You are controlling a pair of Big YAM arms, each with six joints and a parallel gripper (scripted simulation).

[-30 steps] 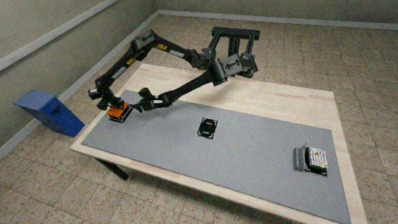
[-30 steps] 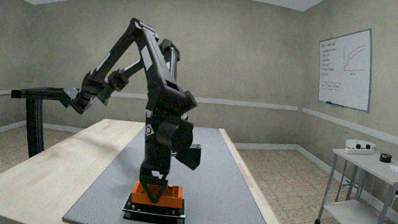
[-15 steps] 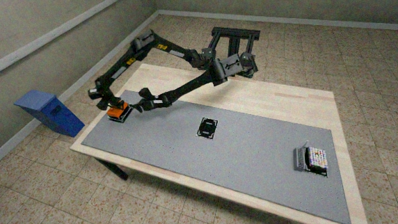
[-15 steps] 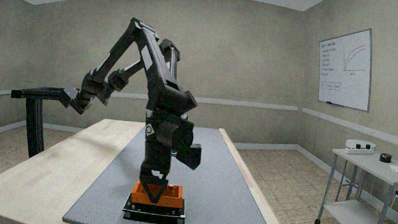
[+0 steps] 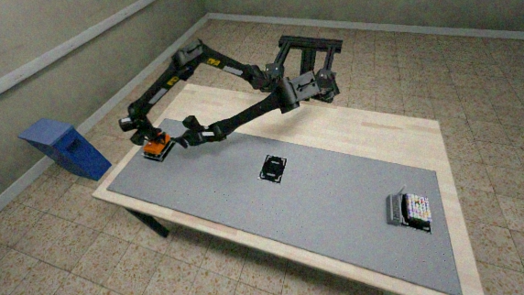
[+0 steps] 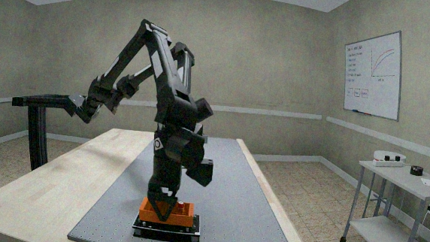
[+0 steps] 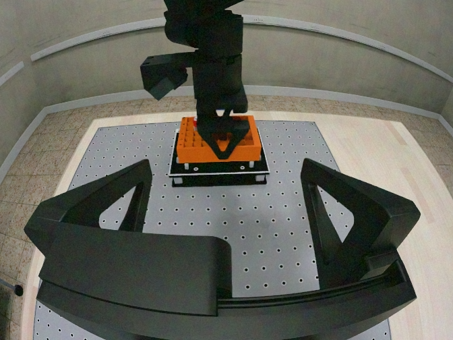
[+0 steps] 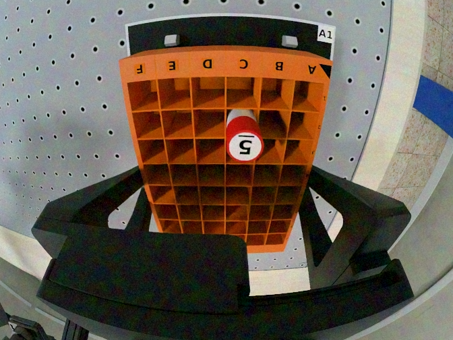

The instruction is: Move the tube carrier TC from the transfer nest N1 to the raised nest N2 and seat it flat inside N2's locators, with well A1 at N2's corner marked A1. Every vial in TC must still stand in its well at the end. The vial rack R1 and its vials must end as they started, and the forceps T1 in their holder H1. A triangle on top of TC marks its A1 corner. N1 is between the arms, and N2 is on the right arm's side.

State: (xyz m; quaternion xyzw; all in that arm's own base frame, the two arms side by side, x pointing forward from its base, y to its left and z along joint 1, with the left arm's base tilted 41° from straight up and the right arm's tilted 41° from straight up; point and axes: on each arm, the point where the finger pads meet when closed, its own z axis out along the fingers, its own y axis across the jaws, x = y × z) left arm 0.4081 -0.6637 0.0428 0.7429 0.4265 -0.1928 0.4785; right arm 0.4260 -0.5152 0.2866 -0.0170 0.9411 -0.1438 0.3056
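Note:
My right hand is 1 cm short of the orange tube carrier TC. Also, from my right hand: A1 label (62 cm to the left, 5 cm below, 2 cm ahead); then black raised nest N2 (3 cm below, 1 cm ahead); then vial (4 cm ahead, 1 cm to the right, 1 cm above).

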